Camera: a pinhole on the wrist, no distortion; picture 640 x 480 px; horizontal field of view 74.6 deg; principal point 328.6 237.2 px. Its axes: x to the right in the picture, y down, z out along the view. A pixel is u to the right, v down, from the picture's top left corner.
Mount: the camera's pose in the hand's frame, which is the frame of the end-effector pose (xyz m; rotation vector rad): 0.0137 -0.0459 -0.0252 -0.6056 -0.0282 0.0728
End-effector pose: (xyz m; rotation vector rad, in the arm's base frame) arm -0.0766 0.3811 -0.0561 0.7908 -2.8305 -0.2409
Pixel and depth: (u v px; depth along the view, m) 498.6 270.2 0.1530
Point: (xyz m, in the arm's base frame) -0.1820 0.4023 -0.1262
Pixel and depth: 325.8 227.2 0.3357
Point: -0.1994 0.5263 -0.2753
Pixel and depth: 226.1 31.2 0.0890
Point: -0.0689 0.3660 -0.1346
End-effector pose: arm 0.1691 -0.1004 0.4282 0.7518 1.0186 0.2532
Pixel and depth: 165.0 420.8 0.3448
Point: 0.2753 -0.0620 0.7555
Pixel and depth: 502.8 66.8 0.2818
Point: 0.4666 -0.1365 0.4471
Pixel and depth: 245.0 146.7 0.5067
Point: 0.5163 -0.2526 0.7336
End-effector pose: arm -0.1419 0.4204 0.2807 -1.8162 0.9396 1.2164
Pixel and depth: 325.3 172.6 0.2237
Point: -0.2583 0.5518 0.2195
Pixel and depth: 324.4 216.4 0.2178
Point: -0.2653 0.5288 0.2231
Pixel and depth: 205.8 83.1 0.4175
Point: -0.3860 0.7686 0.2725
